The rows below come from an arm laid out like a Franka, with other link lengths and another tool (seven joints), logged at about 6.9 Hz.
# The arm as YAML. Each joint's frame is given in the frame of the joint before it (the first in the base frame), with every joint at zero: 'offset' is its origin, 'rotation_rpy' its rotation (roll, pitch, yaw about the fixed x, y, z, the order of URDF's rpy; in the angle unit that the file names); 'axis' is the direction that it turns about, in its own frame. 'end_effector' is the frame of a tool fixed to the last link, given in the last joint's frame.
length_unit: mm
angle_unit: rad
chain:
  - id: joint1
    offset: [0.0, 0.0, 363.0]
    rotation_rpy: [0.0, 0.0, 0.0]
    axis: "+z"
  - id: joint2
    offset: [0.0, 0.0, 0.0]
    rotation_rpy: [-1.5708, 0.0, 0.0]
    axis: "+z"
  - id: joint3
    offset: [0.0, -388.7, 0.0]
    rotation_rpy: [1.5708, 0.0, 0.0]
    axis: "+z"
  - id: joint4
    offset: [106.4, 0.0, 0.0]
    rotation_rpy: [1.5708, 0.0, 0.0]
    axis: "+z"
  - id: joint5
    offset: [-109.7, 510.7, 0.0]
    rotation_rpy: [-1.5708, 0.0, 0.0]
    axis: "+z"
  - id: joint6
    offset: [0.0, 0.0, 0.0]
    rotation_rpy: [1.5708, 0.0, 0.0]
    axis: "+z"
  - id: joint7
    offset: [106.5, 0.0, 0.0]
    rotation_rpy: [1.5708, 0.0, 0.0]
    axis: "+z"
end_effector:
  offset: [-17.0, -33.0, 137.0]
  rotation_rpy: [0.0, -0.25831, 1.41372]
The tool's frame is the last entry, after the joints.
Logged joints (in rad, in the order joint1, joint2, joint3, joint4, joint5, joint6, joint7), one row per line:
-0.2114, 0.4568, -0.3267, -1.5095, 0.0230, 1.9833, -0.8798
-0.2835, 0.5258, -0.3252, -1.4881, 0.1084, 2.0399, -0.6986
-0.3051, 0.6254, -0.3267, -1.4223, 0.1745, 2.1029, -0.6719
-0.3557, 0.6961, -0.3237, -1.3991, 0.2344, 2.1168, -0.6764
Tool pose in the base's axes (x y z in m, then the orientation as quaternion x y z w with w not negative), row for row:
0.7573, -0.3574, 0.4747, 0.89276, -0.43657, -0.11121, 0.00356
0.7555, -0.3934, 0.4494, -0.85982, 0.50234, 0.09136, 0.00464
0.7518, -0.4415, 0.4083, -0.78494, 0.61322, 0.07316, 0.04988
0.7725, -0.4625, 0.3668, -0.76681, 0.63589, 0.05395, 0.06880
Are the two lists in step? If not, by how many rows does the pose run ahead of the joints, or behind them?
The pose runs 1 row behind the joints: the pose in row i belongs to the joints in row i - 1.
